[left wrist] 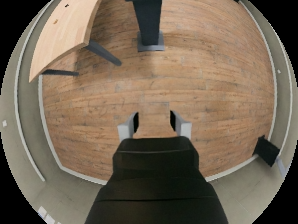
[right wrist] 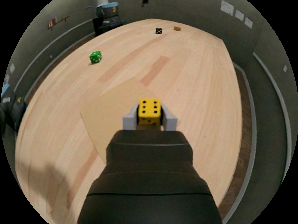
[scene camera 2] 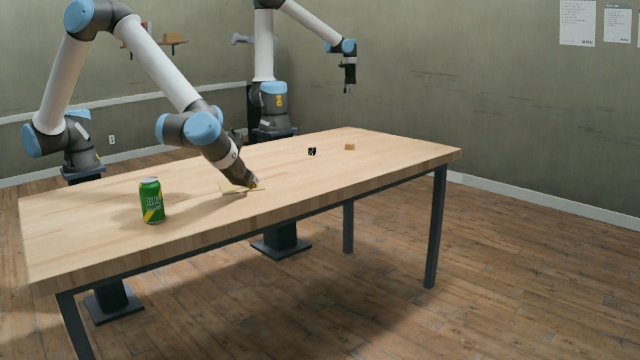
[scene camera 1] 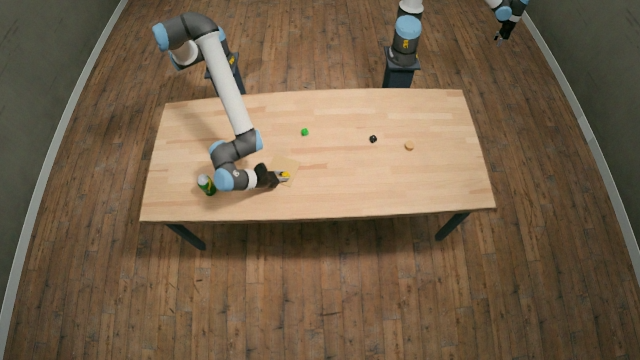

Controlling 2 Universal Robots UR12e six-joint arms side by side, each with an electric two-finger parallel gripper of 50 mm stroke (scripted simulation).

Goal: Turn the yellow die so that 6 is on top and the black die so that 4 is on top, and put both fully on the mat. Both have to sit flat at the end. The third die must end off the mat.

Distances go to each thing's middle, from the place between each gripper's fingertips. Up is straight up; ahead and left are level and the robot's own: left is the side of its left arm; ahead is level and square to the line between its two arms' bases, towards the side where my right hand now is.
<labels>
The tan mat [right wrist: 102,117] is 40 mm behind my right hand, 30 mm below it and 20 mm to the right of it.
</labels>
